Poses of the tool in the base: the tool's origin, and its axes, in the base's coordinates. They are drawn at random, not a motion.
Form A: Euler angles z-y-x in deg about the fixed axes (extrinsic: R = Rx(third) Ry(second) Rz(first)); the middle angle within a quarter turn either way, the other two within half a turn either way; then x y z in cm.
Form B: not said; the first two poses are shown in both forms.
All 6 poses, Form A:
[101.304 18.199 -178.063 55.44 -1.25 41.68]
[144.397 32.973 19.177 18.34 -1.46 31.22]
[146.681 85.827 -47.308 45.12 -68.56 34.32]
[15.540 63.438 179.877 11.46 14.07 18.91]
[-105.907 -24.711 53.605 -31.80 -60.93 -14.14]
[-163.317 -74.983 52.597 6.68 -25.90 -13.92]
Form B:
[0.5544 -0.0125 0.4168 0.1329 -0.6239 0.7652 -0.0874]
[0.1834 -0.0146 0.3122 0.2440 0.3153 -0.0665 0.9147]
[0.4512 -0.6856 0.3432 0.4540 0.5133 0.4603 0.5644]
[0.1146 0.1407 0.1891 0.0702 -0.8429 0.1144 -0.5210]
[-0.3180 -0.6093 -0.1414 0.4483 0.4178 0.2365 -0.7540]
[0.0668 -0.2590 -0.1392 0.1636 -0.5909 -0.2687 0.7429]

